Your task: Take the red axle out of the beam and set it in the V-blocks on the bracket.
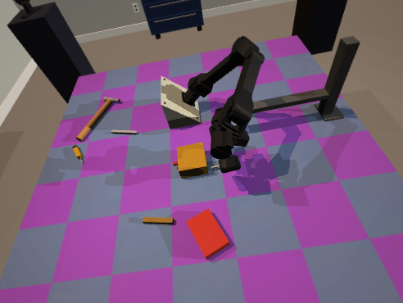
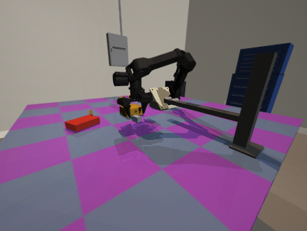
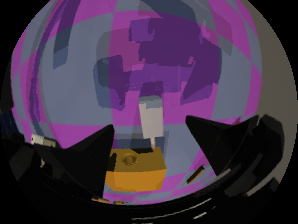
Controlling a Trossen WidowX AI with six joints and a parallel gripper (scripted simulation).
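Now: the pale grey stub 2 cm to the right of my gripper tip and 2 cm below it. Round my gripper tip: orange beam: 12 cm to the right, 3 cm behind, 1 cm below; orange stick: 25 cm to the right, 17 cm ahead, 2 cm below; flat red block: 24 cm ahead, 10 cm to the right, 2 cm below.
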